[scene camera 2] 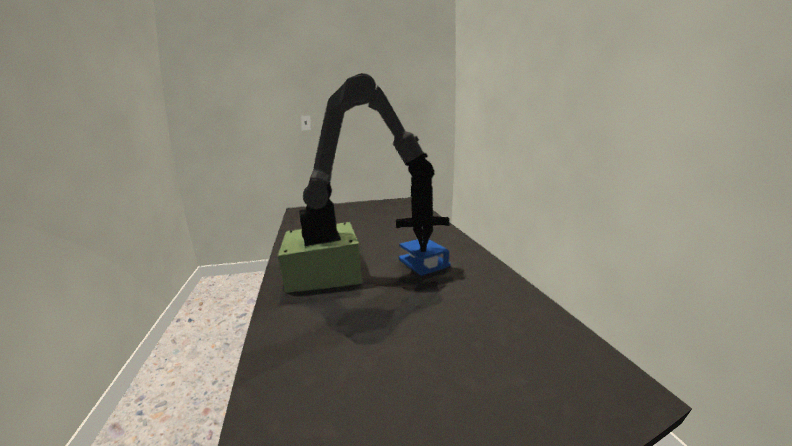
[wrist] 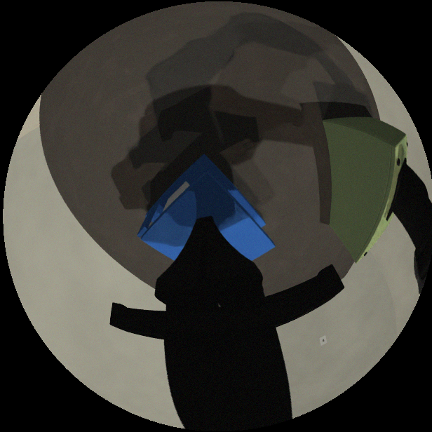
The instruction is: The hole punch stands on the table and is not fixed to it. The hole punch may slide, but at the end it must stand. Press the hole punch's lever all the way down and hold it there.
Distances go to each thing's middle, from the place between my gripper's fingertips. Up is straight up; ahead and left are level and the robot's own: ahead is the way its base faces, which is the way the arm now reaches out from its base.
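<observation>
Positions relative to my hand: lever (wrist: pixel 168 234), 1 cm ahead, 2 cm to the left, 1 cm below; blue hole punch (scene camera 2: pixel 422 267), 1 cm ahead, 2 cm to the left, 3 cm below.
</observation>
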